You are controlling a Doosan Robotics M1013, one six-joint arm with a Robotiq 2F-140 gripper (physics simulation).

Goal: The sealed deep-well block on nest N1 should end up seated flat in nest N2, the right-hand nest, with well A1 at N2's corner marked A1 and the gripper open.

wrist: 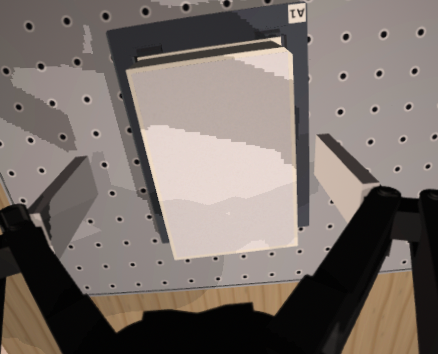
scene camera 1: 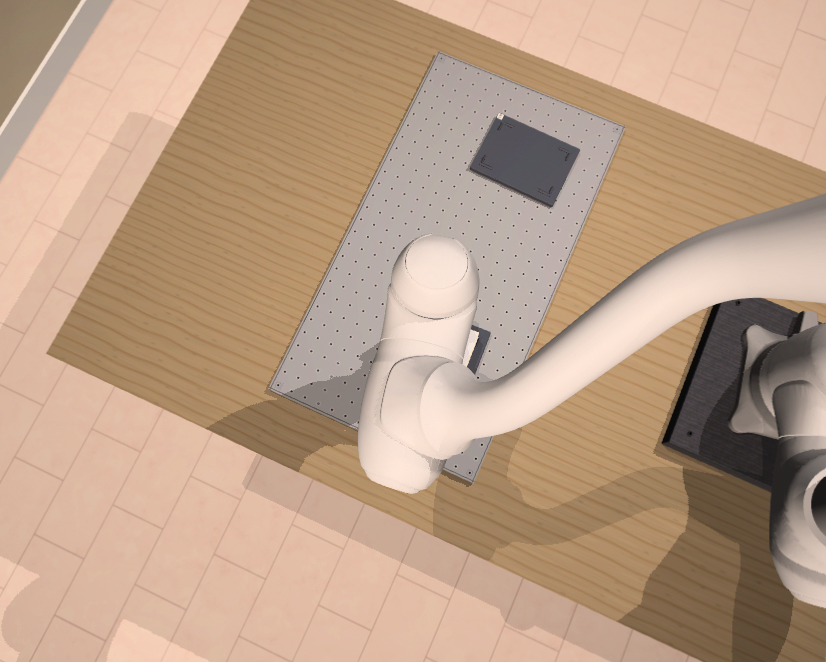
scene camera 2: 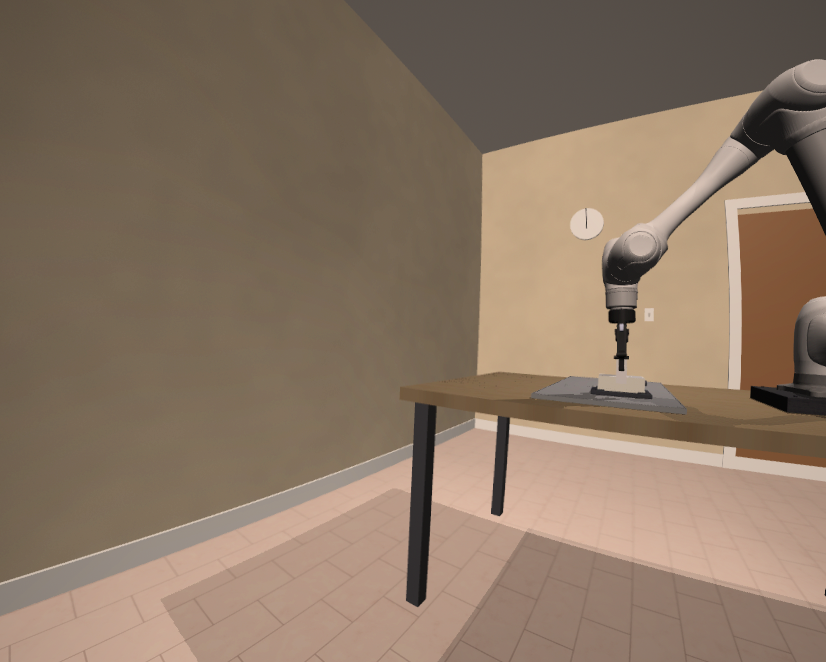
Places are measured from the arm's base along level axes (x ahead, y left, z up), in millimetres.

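Pixels of known places: gripper, fingertip midpoint: (wrist: 203, 165) (scene camera 2: 621, 381); arm's base, origin of the base link: (scene camera 1: 790, 390).
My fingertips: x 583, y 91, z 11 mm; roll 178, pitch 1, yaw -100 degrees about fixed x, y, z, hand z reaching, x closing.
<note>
For each thing: its top centre in the pictures, then the offset to it from my fingertips. "spot": a spot on its surface instead. Level surfaces: height alone.
- sealed block, middle of its top: (wrist: 223, 170) (scene camera 1: 434, 341) (scene camera 2: 620, 376) dx +1, dy -13, dz +16 mm
- nest N1, middle of its top: (wrist: 222, 144) (scene camera 1: 433, 346) (scene camera 2: 620, 389) dx +1, dy -13, dz -23 mm
- N1's A1 label, surface spot: (wrist: 296, 13) spot: dx +69, dy -75, dz -26 mm
- Nest N2, middle of its top: (scene camera 1: 525, 157) dx -71, dy -389, dz -23 mm
- grey perforated board, its level: dz -38 mm
- wooden table, its level: dz -50 mm
The sealed block (scene camera 1: 470, 346) (scene camera 2: 610, 383) (wrist: 225, 165), pale with a light top, sits on nest N1 (scene camera 1: 483, 344) (wrist: 200, 34). In the wrist view its cut corner is at the upper right, by N1's A1 label (wrist: 296, 13). The arm hides most of it in scene camera 1. My gripper (scene camera 2: 621, 365) (wrist: 203, 165) is open and empty, its fingers wide apart beyond the block's two long sides. In scene camera 2 the fingertips are near the height of the block's top. Nest N2 (scene camera 1: 525, 162) is a dark, empty plate with a white marker (scene camera 1: 499, 116) at one corner.
Both nests are on a grey perforated board (scene camera 1: 413, 172) (wrist: 358, 92) on the wooden table (scene camera 1: 206, 172) (scene camera 2: 468, 396). The arm (scene camera 1: 586, 324) (scene camera 2: 703, 182) reaches over from its dark base plate (scene camera 1: 703, 386) on the right.
</note>
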